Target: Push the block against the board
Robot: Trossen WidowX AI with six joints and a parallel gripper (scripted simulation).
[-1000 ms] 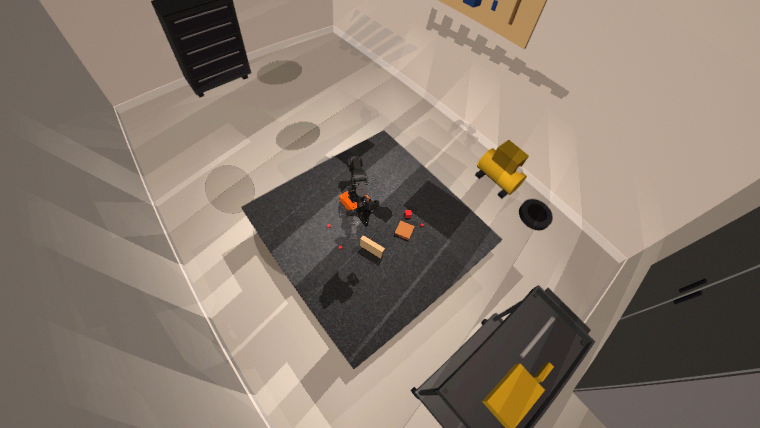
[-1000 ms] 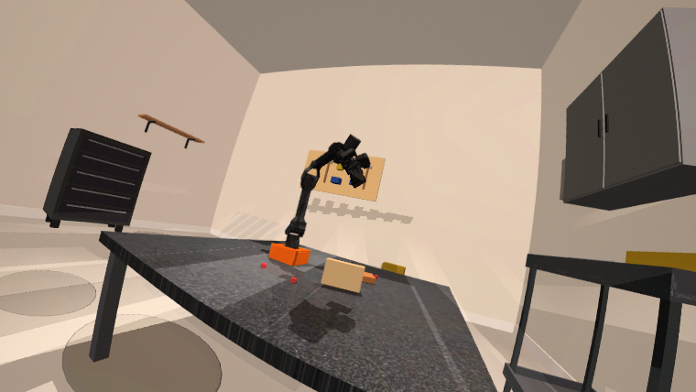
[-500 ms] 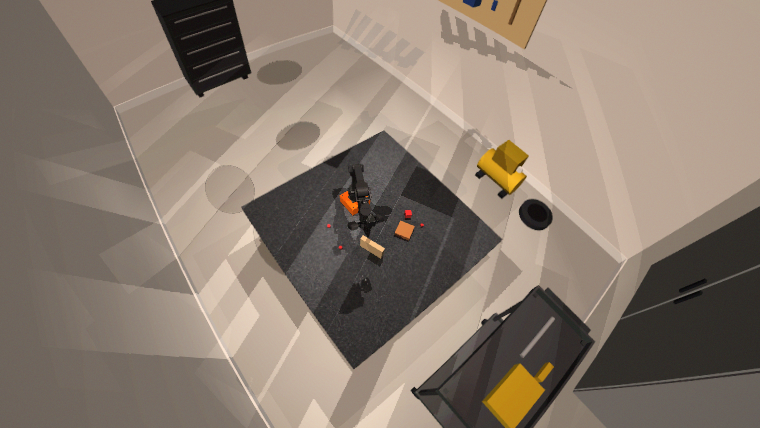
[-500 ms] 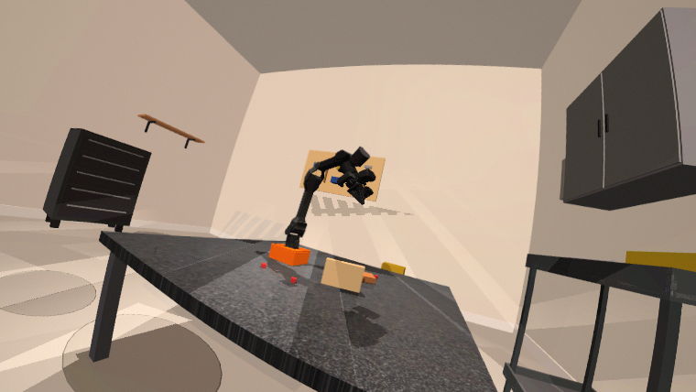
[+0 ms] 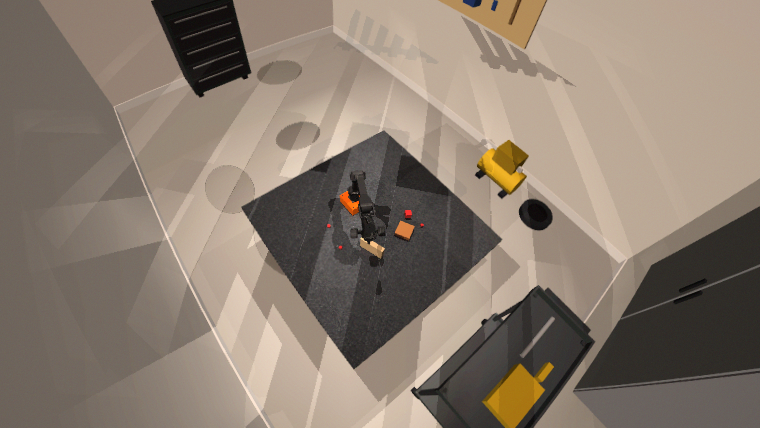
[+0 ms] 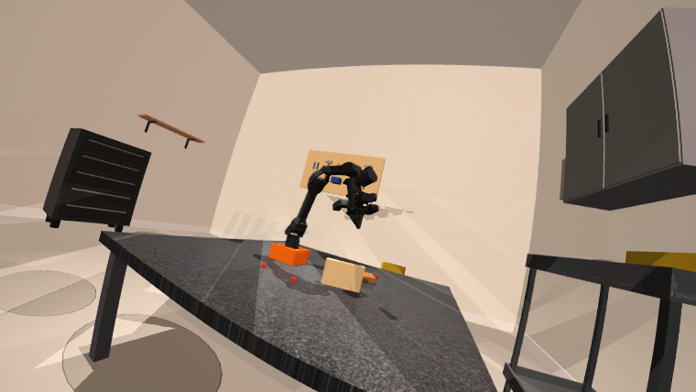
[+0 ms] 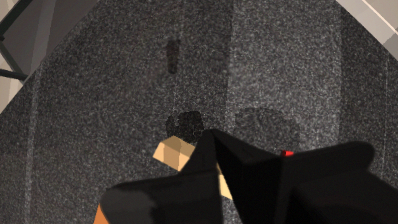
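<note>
My gripper tip is now 200 mm above the tan board, 70 mm to the right of it and 50 mm past it. The rest, counted from my gripper tip: red cube: 430 mm to the left, 230 mm below, 130 mm behind; square block: 330 mm to the left, 240 mm below, 40 mm behind.
</note>
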